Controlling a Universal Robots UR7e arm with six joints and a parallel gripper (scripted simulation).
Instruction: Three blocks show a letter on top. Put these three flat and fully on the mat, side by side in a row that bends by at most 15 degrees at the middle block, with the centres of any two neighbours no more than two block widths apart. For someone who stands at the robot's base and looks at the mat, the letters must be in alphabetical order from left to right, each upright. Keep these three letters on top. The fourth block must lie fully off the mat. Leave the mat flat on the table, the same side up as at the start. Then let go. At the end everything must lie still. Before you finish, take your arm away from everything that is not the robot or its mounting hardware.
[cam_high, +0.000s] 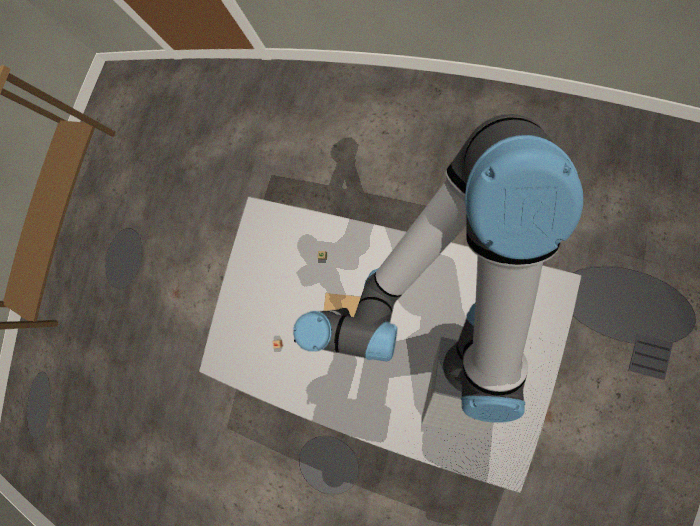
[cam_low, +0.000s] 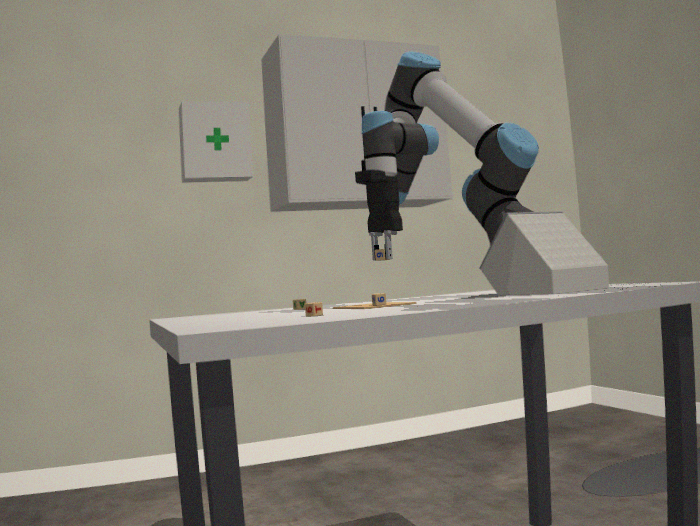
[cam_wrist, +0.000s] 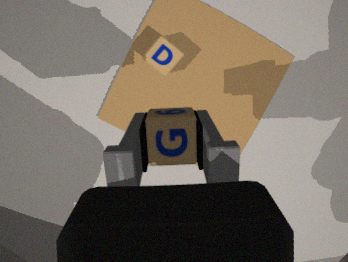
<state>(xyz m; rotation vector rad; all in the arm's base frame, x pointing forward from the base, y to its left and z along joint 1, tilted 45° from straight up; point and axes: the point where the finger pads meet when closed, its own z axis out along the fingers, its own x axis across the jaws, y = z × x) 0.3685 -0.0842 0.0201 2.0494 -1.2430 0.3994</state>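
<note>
Right now my hand is 20 mm short of the tan mat, 20 mm to the left of it and 120 mm above it. From my hand the other things lie so: red-marked block 240 mm ahead, 110 mm to the left, 110 mm below.
</note>
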